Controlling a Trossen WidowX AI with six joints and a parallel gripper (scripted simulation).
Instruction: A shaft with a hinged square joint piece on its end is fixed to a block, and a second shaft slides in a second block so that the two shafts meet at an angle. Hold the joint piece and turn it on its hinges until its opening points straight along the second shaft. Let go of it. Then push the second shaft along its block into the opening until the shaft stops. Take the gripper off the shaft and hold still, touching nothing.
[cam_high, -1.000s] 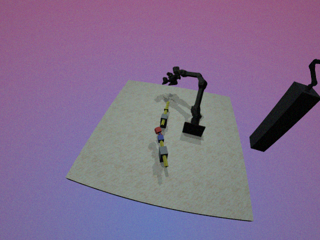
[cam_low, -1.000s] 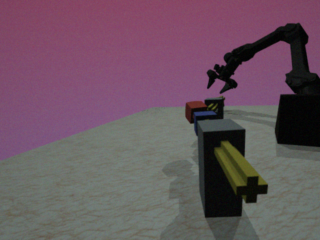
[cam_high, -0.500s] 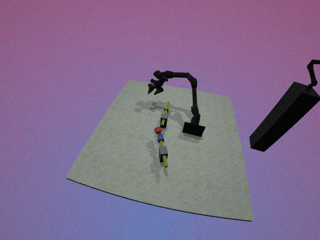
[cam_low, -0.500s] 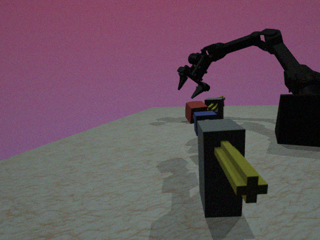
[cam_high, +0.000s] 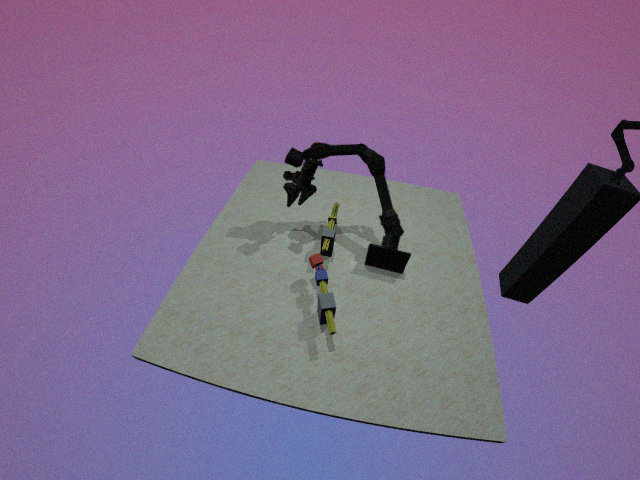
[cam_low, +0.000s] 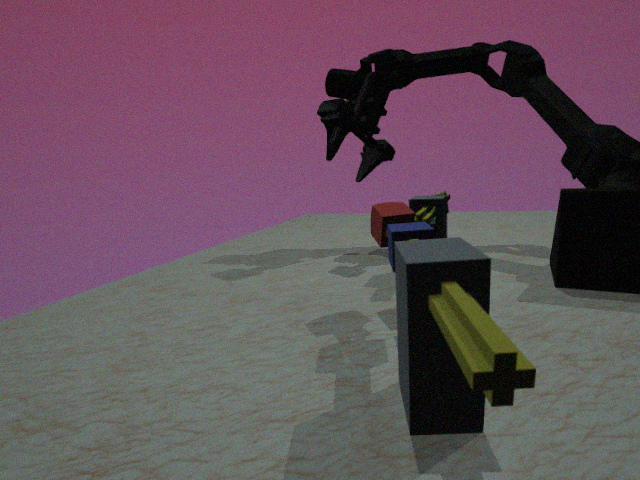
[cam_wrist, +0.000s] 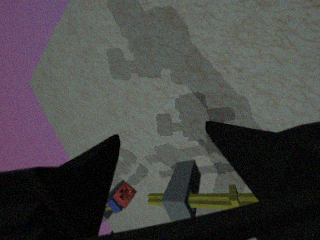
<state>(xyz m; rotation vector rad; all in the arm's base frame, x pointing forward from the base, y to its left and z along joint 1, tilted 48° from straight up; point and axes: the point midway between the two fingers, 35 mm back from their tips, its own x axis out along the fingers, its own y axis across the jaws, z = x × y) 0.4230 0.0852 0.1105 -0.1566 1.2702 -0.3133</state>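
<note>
Now: gripper tip 180 mm past the red joint piece, 200 mm to the right of it and 60 mm above it.
</note>
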